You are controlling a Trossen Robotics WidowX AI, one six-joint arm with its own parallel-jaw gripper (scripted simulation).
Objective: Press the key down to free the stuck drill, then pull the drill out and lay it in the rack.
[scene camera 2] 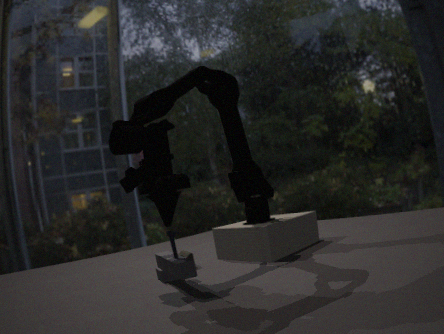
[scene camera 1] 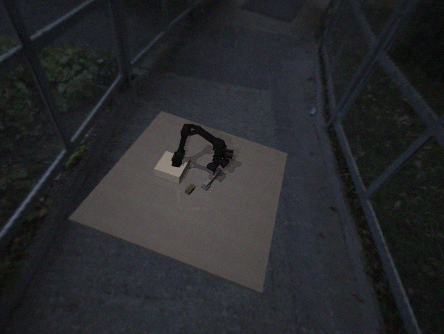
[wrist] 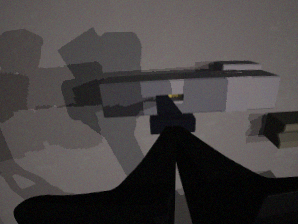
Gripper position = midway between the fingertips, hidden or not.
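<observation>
My gripper [scene camera 2: 168,226], also [wrist: 172,132]: shut, holding nothing. Visible: dark key [wrist: 168,114]; grey block [scene camera 2: 169,268].
</observation>
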